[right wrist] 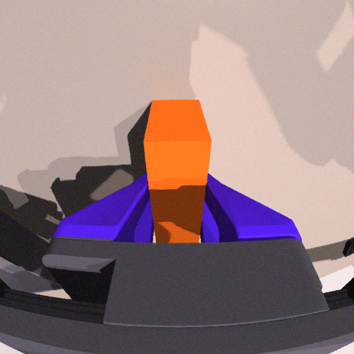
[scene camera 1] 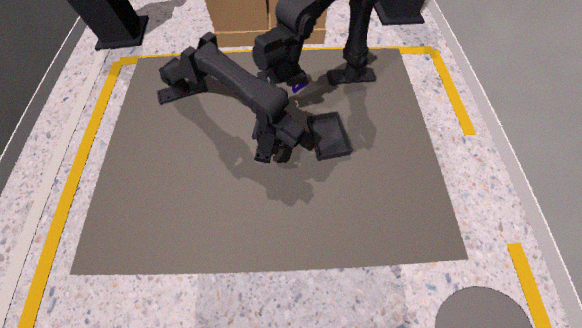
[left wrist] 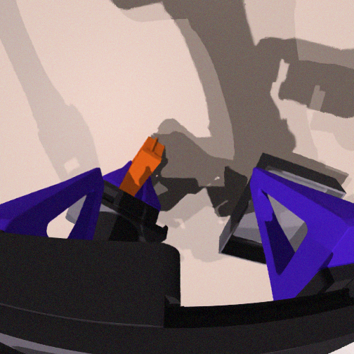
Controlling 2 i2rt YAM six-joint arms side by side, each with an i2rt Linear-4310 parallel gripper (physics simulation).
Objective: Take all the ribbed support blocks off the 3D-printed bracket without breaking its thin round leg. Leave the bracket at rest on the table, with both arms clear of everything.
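The orange bracket (left wrist: pixel 142 167) (right wrist: pixel 177 155) is held edge-on in my right gripper (right wrist: pixel 176 176) (scene camera 1: pixel 272 154). Its smooth faces show in the right wrist view, and a notched end shows in the left wrist view. The ribbed support blocks and the thin round leg cannot be made out. In scene camera 1 the right arm hides the bracket. My right gripper is low over the mat, left of the tray, shut on the bracket. My left gripper (left wrist: pixel 176 175) (scene camera 1: pixel 299 88) is open and empty, above and behind the right gripper and the tray.
A dark open tray (scene camera 1: pixel 336 156) (left wrist: pixel 299 173) stands on the grey mat (scene camera 1: pixel 250 235), close to the right side of the right gripper. The right arm (scene camera 1: pixel 240 82) reaches across the mat. Cardboard boxes (scene camera 1: pixel 240 15) stand behind the mat. A grey disc (scene camera 1: pixel 482 312) shows at lower right.
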